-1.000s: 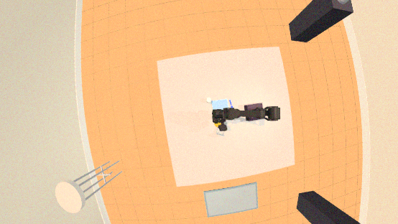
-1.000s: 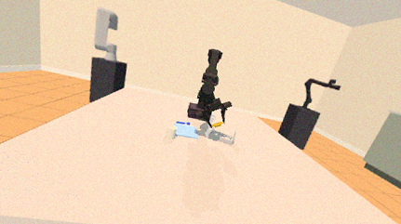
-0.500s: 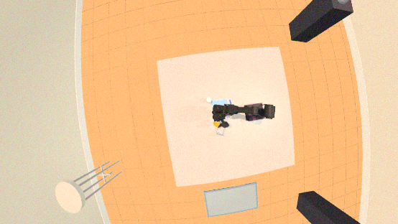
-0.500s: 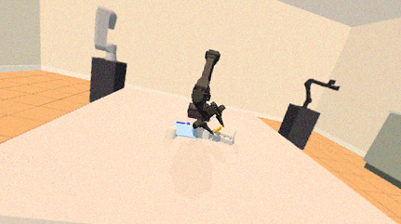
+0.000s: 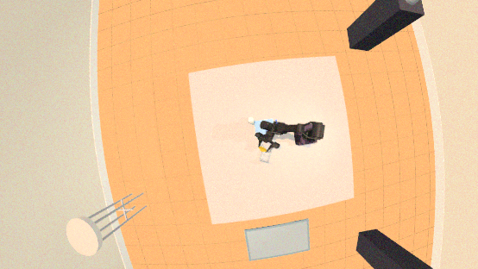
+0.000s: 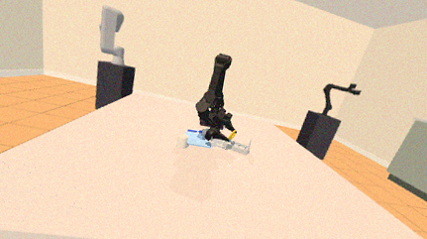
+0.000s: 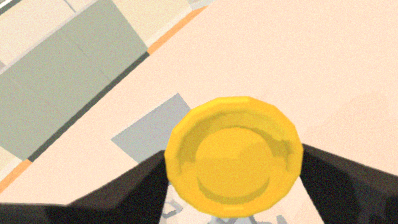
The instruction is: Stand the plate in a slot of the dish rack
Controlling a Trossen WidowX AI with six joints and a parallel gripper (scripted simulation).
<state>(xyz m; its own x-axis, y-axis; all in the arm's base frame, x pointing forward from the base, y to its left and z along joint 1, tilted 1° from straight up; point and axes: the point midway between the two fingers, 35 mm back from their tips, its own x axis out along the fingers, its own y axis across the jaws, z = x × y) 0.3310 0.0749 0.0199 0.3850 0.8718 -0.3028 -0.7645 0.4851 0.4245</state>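
The dish rack lies 4 cm behind my gripper tip, 4 cm to the left of it and 5 cm below it. Round my gripper tip: blue spoon (14 cm behind, 18 cm to the right, 7 cm below); white cup (8 cm ahead, 22 cm to the right, 5 cm below); plate (1 cm to the right).
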